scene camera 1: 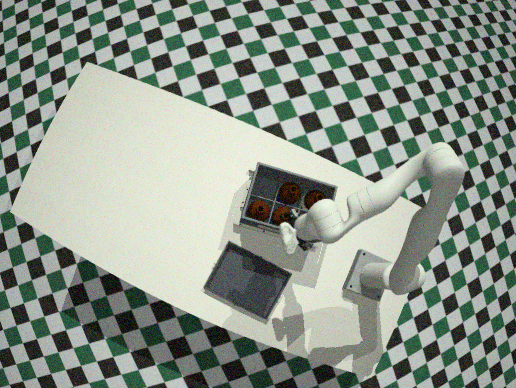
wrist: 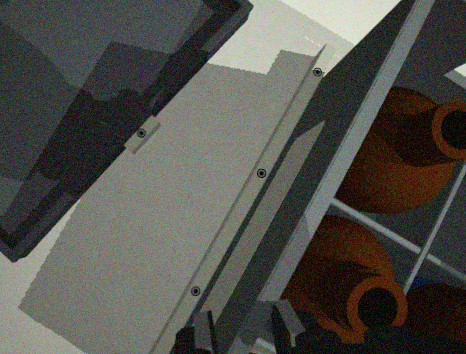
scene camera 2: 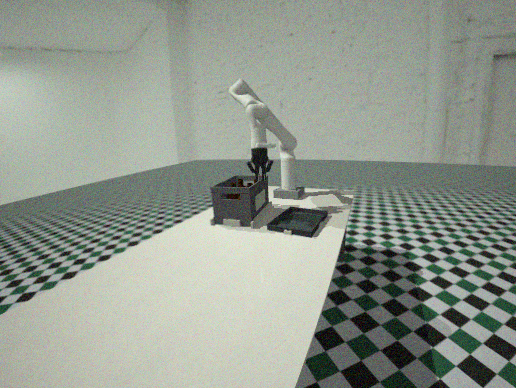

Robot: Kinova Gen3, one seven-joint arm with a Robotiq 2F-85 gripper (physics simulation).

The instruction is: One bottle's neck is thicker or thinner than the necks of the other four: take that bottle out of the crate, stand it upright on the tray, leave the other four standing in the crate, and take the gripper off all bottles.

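Places are measured from the arm's base along level axes (x ahead, y left, z up), in millimetres.
Where they show: gripper, fingertip midpoint: (wrist: 243, 330) (scene camera 2: 261, 181); arm's base at its link origin: (scene camera 1: 370, 274) (scene camera 2: 288, 188).
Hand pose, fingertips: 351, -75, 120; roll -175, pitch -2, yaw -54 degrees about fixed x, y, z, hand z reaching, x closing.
Note:
Each offset is from my fingertips to the top centre of the thing, as dx, dy, dz. "spot": to the spot under its first point. Level surfaces: height alone.
The grey crate {+27, -90, +10} (scene camera 1: 298, 175) (scene camera 2: 232, 210) (wrist: 350, 145) holds brown bottles. Four show in scene camera 1: front left (scene camera 1: 259, 210), front middle (scene camera 1: 281, 215), back middle (scene camera 1: 290, 192) and back right (scene camera 1: 314, 198). The front right compartment is hidden by the arm. In the wrist view, two open mouths show, one bottle {+114, -45, -2} (wrist: 395, 185) higher up and one {+31, -45, -2} (wrist: 340, 250) beside my gripper, with necks of similar width. My gripper (scene camera 2: 260, 176) (wrist: 243, 330) points down at the crate's front wall, fingers slightly apart on either side of its rim, no bottle visible between them. The dark tray {spot: +92, +201, -160} (scene camera 1: 245, 282) (scene camera 2: 298, 222) (wrist: 75, 60) is empty.
The crate and tray stand apart on the white table {dz -165} (scene camera 1: 125, 160) (scene camera 2: 200, 300). The back left compartment of the crate is empty. The arm's base (scene camera 1: 357, 280) (scene camera 2: 289, 193) stands to the right of both in scene camera 1. Arm shadows fall around the tray.

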